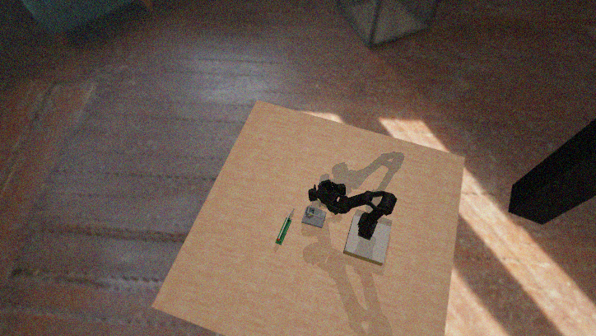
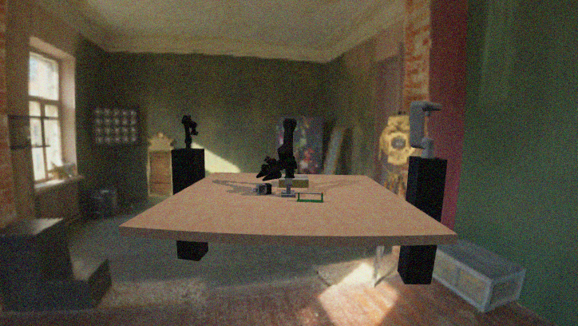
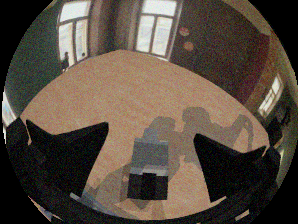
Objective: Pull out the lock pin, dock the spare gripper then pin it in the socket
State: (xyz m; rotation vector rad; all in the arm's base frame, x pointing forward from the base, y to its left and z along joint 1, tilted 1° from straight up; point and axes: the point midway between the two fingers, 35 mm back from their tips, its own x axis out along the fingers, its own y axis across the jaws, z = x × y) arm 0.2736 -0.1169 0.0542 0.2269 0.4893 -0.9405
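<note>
Now: gripper tip 1 cm past the spare gripper, 1 cm to the right of it and 6 cm above it. From my gripper tip the other things lie so: green pin cradle (9 cm ahead, 29 cm to the left, 7 cm below); then grey mount socket (1 cm behind, 17 cm to the left, 4 cm below).
</note>
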